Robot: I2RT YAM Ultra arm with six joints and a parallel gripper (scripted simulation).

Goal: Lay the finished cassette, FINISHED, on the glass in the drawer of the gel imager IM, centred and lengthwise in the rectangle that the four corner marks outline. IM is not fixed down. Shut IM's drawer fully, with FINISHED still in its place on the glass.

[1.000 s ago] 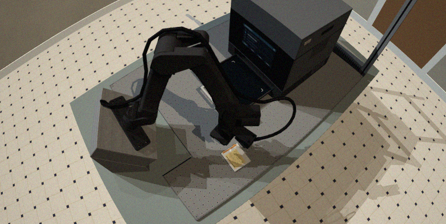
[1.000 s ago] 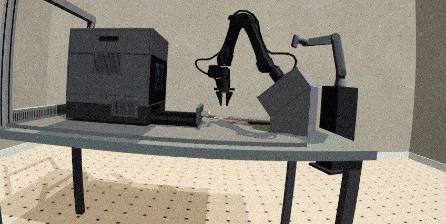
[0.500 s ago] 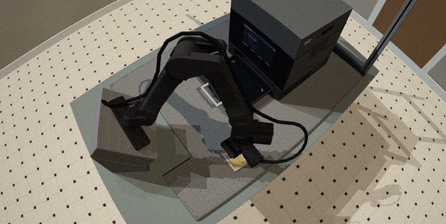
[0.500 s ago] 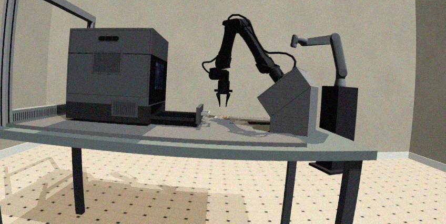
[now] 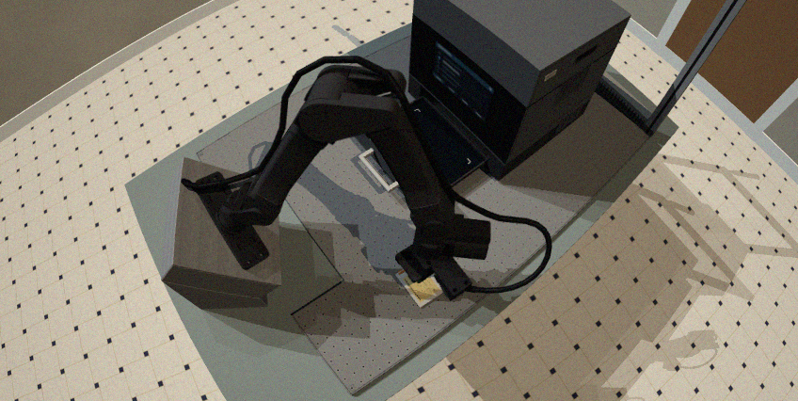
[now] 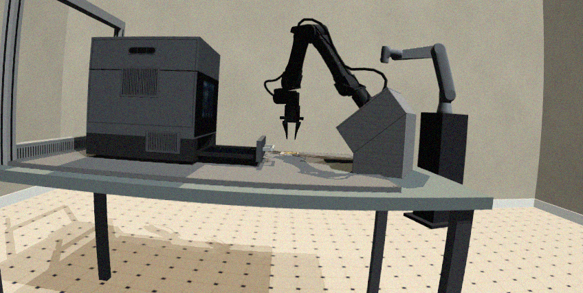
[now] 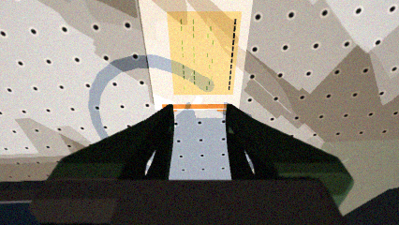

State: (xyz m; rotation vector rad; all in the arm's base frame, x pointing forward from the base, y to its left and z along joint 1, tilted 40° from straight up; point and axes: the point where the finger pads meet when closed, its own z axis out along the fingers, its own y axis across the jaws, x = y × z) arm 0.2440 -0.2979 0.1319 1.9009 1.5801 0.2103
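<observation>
Right now my hand is 70 mm above the cassette. The rest, counted from my hand: drawer: 290 mm ahead, 190 mm to the left, 40 mm below.
</observation>
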